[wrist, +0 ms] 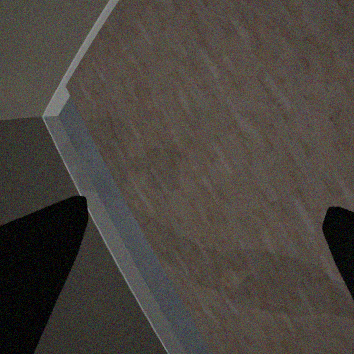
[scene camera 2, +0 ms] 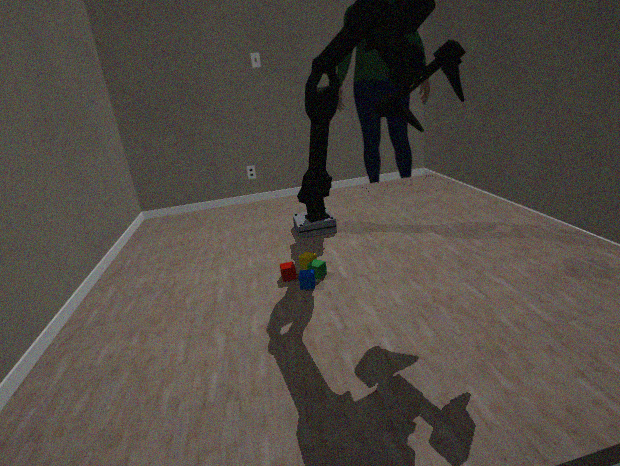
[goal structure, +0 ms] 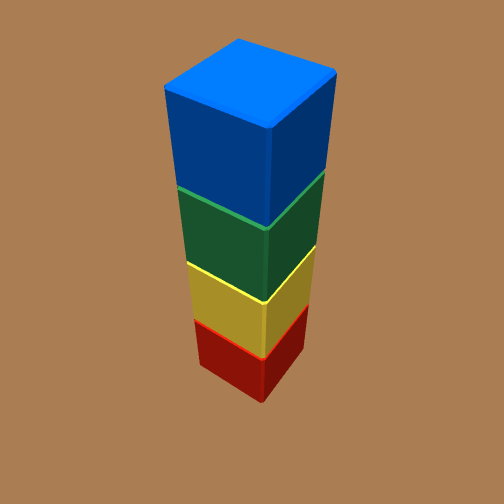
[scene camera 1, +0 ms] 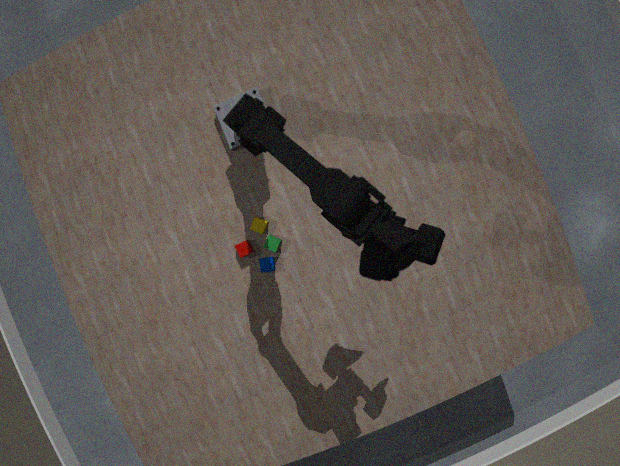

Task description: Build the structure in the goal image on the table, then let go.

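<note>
A red cube (scene camera 1: 243, 249) (scene camera 2: 287, 271), a yellow cube (scene camera 1: 259, 225) (scene camera 2: 306, 260), a green cube (scene camera 1: 273, 243) (scene camera 2: 318, 269) and a blue cube (scene camera 1: 267, 264) (scene camera 2: 306, 279) sit in a loose cluster on the wood-patterned table (scene camera 1: 150, 200) (scene camera 2: 200, 360). In scene camera 1 all are apart, with small gaps from yellow to green and green to blue; red stands to the left. None is stacked. My gripper (scene camera 2: 443, 115) (wrist: 208, 213) is wide open and empty, high above the table and well away from the cubes. The cubes do not show in the wrist view.
The arm's light grey base (scene camera 1: 224, 111) (scene camera 2: 315, 229) stands behind the cubes, near the yellow one. The arm's dark shadow falls over the cluster and across the table. A person (scene camera 2: 370, 130) in a green top and blue trousers stands behind the arm in scene camera 2.
</note>
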